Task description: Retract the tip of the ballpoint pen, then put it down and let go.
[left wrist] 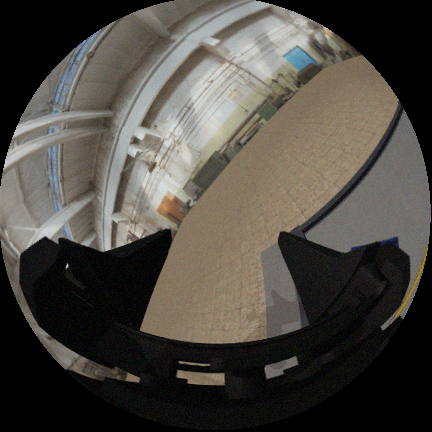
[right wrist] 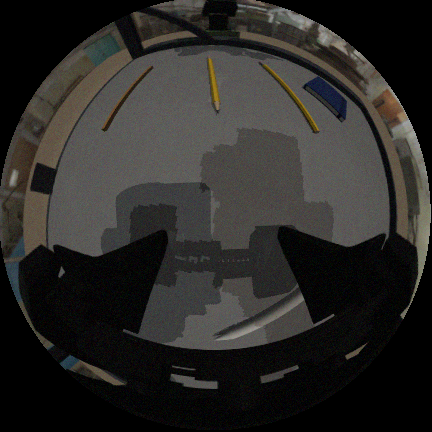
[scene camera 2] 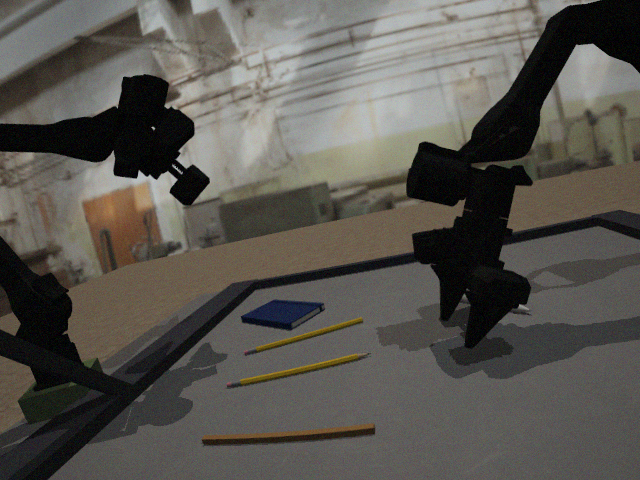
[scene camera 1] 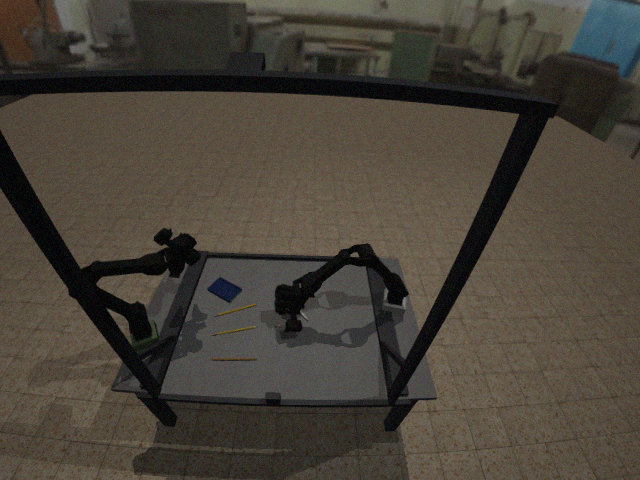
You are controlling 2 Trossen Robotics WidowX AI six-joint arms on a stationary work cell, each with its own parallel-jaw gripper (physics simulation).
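Where they show: left gripper, between the fingertips: (left wrist: 226,236) (scene camera 2: 174,166); right gripper, between the fingertips: (right wrist: 223,234) (scene camera 2: 455,332) (scene camera 1: 283,322); left arm's base, origin of its link: (scene camera 1: 142,332); right arm's base, origin of its link: (scene camera 1: 395,298).
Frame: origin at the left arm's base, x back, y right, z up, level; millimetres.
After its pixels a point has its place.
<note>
A thin white ballpoint pen (scene camera 1: 303,315) {y 213, x -635, z -30 mm} (scene camera 2: 522,309) {y 232, x -637, z -33 mm} (right wrist: 265,320) {y 191, x -632, z -29 mm} lies on the grey table. In the right wrist view it slants below the fingertips, and one end is hidden behind the finger at the right of the picture. Whether its tip is out cannot be told. My right gripper (scene camera 2: 456,330) {y 200, x -544, z -39 mm} (right wrist: 223,234) {y 200, x -544, z -39 mm} points down low over the table beside the pen, open and empty. In scene camera 2 its fingers cover part of the pen. My left gripper (left wrist: 226,236) {y -177, x -259, z 282 mm} is open and empty, raised high over the table's left side and far from the pen.
A blue notebook (scene camera 1: 224,289) {y -92, x -378, z -28 mm} (scene camera 2: 282,313) {y -75, x -378, z -28 mm} (right wrist: 327,96) {y -58, x -401, z -28 mm} lies at the back left. Two yellow pencils (scene camera 2: 305,335) {y 43, x -386, z -34 mm} (scene camera 2: 299,370) {y 143, x -347, z -35 mm} lie in front of it. A brown stick (scene camera 1: 234,359) {y 265, x -296, z -34 mm} (scene camera 2: 289,435) {y 268, x -301, z -33 mm} (right wrist: 125,100) {y 271, x -321, z -38 mm} lies nearer the front. Dark frame posts (scene camera 1: 465,248) {y 684, x -726, z 704 mm} stand at the table's sides.
</note>
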